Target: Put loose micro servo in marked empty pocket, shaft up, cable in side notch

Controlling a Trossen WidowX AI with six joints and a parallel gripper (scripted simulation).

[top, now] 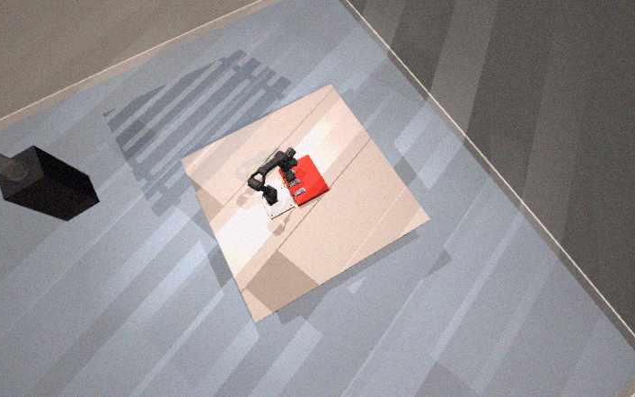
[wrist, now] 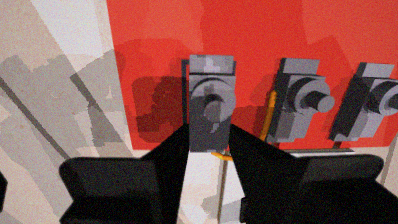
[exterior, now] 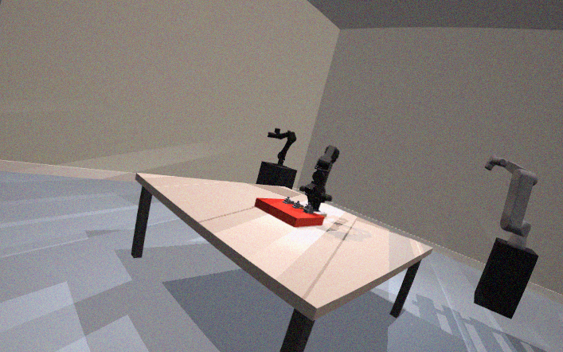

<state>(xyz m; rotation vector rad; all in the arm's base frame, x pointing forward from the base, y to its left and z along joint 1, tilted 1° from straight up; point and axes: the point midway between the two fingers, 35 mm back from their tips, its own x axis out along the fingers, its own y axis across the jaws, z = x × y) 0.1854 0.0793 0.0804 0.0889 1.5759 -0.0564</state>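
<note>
The red deck lies 120 mm ahead of my gripper tip, 90 mm to the right of it and 50 mm below it.
</note>
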